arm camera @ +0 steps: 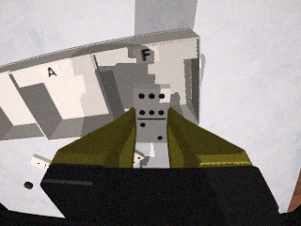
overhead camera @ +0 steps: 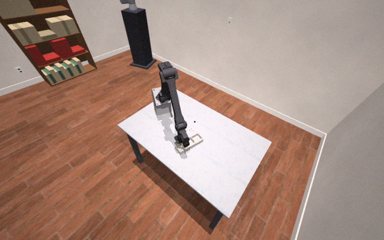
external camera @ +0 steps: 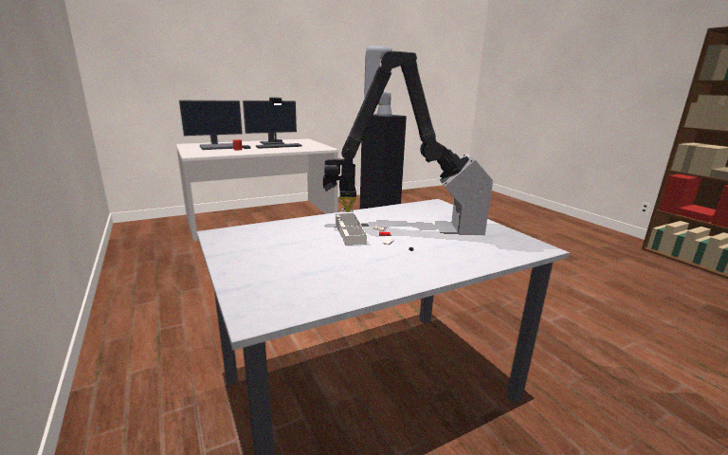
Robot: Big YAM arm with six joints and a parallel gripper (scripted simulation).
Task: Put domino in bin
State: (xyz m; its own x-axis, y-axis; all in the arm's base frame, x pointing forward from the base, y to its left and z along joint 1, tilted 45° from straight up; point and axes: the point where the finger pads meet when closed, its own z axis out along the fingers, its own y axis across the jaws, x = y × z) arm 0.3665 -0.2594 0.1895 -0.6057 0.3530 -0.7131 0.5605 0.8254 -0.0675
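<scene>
My hand is right at the white domino. The rest, counted from my hand: long bin 50 mm ahead, 70 mm to the left, 60 mm below; then tiny black piece 350 mm to the left, 70 mm below; then small red piece 40 mm behind, 180 mm to the left, 70 mm below.
</scene>
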